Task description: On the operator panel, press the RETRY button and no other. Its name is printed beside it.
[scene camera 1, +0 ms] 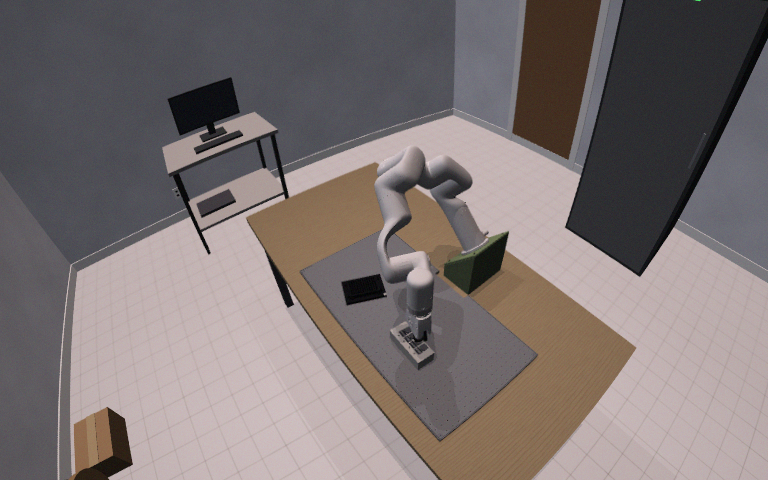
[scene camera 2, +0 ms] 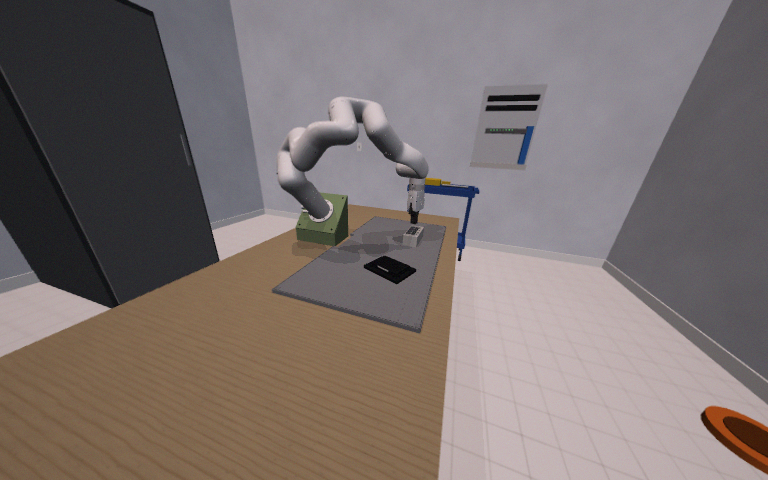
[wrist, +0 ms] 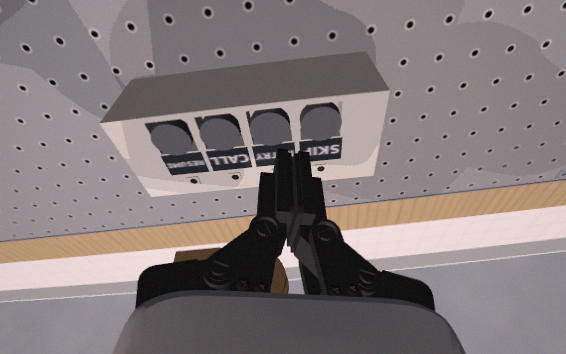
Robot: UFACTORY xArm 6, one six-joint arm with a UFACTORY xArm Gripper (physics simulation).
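Where they show: gripper, fingertip midpoint: point(scene camera 1: 418, 339) point(scene camera 2: 413, 223) point(wrist: 288, 169); arm's base, link origin: point(scene camera 1: 475, 247) point(scene camera 2: 321, 211).
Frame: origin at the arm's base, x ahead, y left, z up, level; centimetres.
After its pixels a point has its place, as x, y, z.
The operator panel point(scene camera 1: 421, 360) @(49.0, 15.0, -7.8) point(scene camera 2: 410, 240) @(44.6, -0.8, -9.8) point(wrist: 250, 82) @(42.5, 8.5, -10.3) is a pale box on the grey mat. In the wrist view it has a row of round grey buttons with upside-down labels. The RETRY button point(wrist: 270, 127) @(44.1, 9.3, -7.4) is second from the right; its label point(wrist: 266, 156) @(46.4, 8.3, -7.7) is partly covered by the fingertips. The SKIP button point(wrist: 321, 121) @(44.5, 12.2, -7.4) is to its right. The CALL button point(wrist: 220, 132) @(43.5, 6.4, -7.4) and the RESUME button point(wrist: 171, 138) @(43.0, 3.4, -7.4) are to its left. My gripper point(wrist: 288, 169) @(45.1, 10.0, -4.6) point(scene camera 2: 414, 221) @(45.1, 10.0, -4.6) point(scene camera 1: 419, 339) @(45.1, 10.0, -4.6) is shut and empty. In scene camera 2 its tips are above the panel, apart from it.
A black flat device point(scene camera 1: 363, 289) @(39.8, -24.1, -10.4) point(scene camera 2: 389, 268) @(39.0, -29.1, -10.4) lies on the grey mat point(scene camera 1: 453, 396) @(50.0, 30.5, -13.0) point(scene camera 2: 339, 288) @(24.7, -41.8, -12.9). The arm's green base block point(scene camera 1: 478, 266) @(7.9, 6.9, 0.1) point(scene camera 2: 322, 232) @(3.2, -7.1, -8.2) stands on the wooden table point(scene camera 1: 577, 350) @(5.2, 55.9, -14.3) point(scene camera 2: 254, 362) @(16.2, -70.4, -14.3). A blue cart point(scene camera 2: 468, 212) stands beyond the table.
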